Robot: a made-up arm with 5 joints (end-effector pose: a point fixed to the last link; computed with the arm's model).
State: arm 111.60 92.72 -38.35 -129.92 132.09
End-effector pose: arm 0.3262 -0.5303 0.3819 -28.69 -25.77 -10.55
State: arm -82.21 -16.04 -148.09 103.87 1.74
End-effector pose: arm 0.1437 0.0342 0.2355 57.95 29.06 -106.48
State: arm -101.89 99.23 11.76 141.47 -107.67
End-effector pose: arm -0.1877 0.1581 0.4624 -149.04 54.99 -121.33
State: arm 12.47 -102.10 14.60 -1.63 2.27
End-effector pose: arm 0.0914 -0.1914 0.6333 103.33 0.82 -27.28
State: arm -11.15 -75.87 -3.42 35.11 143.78
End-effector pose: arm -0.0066 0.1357 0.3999 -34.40 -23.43 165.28
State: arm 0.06 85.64 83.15 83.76 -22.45
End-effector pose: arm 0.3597 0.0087 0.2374 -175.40 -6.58 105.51
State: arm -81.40 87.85 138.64 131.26 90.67
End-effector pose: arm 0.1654 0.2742 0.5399 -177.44 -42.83 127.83
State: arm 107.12 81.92 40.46 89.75 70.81
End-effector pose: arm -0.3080 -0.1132 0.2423 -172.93 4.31 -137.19
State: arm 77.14 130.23 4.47 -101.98 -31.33
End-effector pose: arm 0.5725 -0.0612 -0.1248 -25.97 -11.66 -101.63
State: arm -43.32 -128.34 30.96 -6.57 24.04
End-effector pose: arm 0.2345 -0.2327 0.5074 128.18 -0.07 2.71
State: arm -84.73 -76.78 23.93 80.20 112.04
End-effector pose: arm -0.2932 0.0929 0.1540 -4.07 4.14 173.15
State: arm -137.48 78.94 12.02 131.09 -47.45
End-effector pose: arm -0.1380 0.2237 0.5108 156.79 20.12 -168.06
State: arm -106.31 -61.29 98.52 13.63 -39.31
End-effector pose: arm -0.2496 -0.0205 0.5273 81.96 10.55 0.84
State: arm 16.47 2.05 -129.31 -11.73 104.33
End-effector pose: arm 0.5851 0.2615 0.0715 127.80 -1.88 55.51
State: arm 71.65 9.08 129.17 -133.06 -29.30
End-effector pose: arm -0.3671 0.2348 -0.1392 7.50 -56.92 48.44
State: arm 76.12 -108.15 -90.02 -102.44 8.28
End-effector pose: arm 0.3684 -0.8307 0.1799 -165.08 -16.19 5.48
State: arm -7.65 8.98 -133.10 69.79 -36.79
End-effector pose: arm -0.0092 0.1227 0.1710 175.17 67.61 -103.40
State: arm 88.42 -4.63 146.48 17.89 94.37
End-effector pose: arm 0.4292 -0.2413 0.0145 -143.15 -16.81 -12.49
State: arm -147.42 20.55 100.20 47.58 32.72
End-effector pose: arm -0.4068 -0.0584 0.0258 -121.97 -45.52 -142.94
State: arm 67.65 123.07 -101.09 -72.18 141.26
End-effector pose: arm 0.2345 -0.6741 0.1321 -14.39 31.04 -36.68
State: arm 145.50 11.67 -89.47 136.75 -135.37
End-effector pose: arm -0.3489 -0.0225 0.1846 -100.43 -36.71 -91.81
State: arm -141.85 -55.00 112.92 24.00 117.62
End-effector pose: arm -0.4024 -0.2283 0.3034 -81.43 -29.91 -164.39
